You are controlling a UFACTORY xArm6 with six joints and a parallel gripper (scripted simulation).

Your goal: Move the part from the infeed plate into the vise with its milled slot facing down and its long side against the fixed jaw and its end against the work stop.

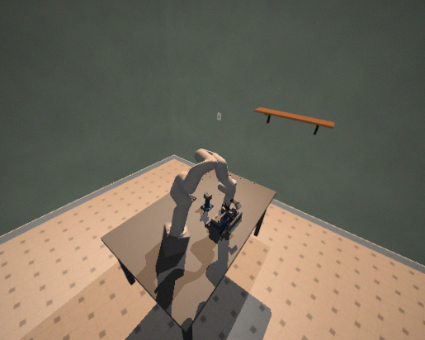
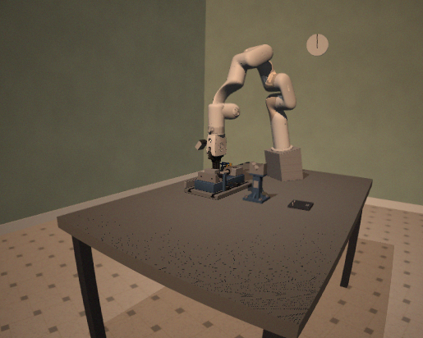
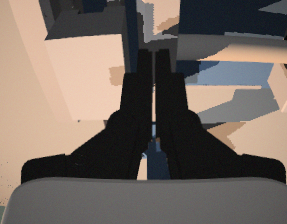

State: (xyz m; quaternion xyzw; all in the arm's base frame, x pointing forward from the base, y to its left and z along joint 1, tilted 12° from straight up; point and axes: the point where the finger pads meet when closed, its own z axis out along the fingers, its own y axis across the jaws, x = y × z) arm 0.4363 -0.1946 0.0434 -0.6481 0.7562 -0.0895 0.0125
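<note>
Now: hand 30 mm short of the part, 30 mm above it and 10 mm to the left of it. From my hand the other things lie so: air cylinder rod 60 mm behind, 40 mm below, 10 mm to the left; then work stop 40 mm to the left, 40 mm ahead, 30 mm below; then vise base rail 90 mm to the right, 80 mm below, 50 mm behind.
</note>
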